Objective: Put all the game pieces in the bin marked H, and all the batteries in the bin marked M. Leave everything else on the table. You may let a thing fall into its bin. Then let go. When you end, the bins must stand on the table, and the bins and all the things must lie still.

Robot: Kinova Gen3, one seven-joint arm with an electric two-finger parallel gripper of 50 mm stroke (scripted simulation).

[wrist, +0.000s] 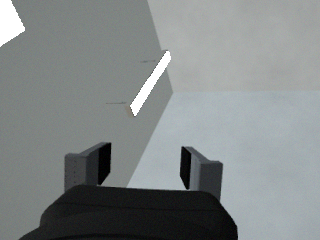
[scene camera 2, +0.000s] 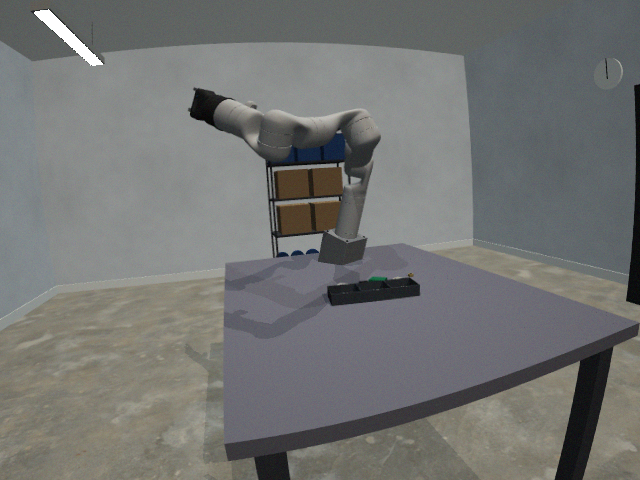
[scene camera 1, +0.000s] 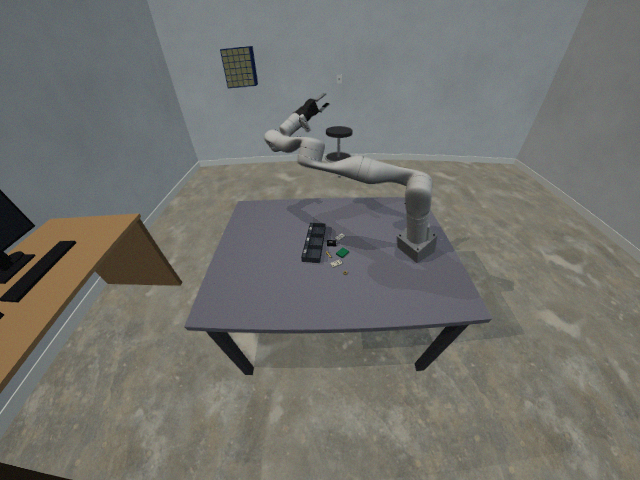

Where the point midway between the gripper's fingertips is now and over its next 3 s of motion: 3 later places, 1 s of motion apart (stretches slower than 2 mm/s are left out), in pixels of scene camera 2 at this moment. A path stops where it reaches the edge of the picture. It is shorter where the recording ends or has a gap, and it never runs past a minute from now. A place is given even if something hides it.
My gripper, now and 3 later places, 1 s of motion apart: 194,99; 199,172; 197,220; 156,179
